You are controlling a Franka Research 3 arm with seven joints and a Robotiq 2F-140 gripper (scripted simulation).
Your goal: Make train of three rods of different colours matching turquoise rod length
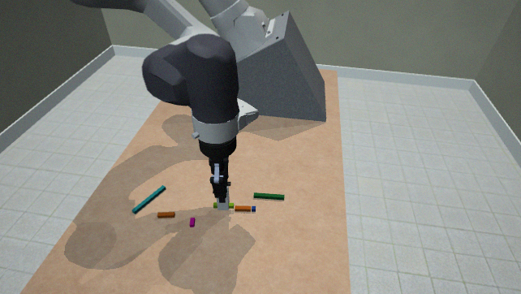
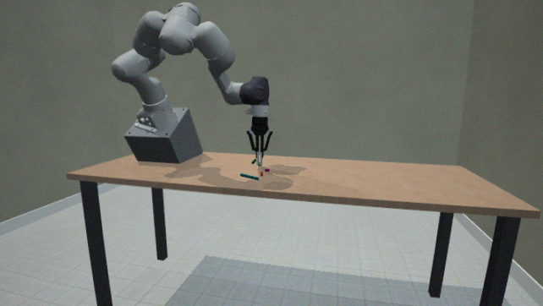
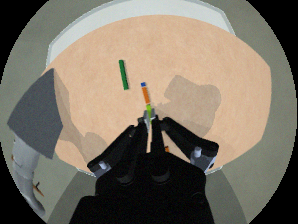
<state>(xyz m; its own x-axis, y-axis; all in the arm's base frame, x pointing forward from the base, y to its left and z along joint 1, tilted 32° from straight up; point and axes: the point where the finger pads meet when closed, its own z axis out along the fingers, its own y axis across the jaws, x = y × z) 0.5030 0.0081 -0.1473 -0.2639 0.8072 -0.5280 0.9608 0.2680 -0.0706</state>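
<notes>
Right now the lime rod is 30 mm below my hand. Round my hand: blue rod: 20 mm behind, 70 mm to the left, 40 mm below; green rod: 70 mm behind, 100 mm to the left, 40 mm below; magenta rod: 60 mm ahead, 60 mm to the right, 40 mm below.
</notes>
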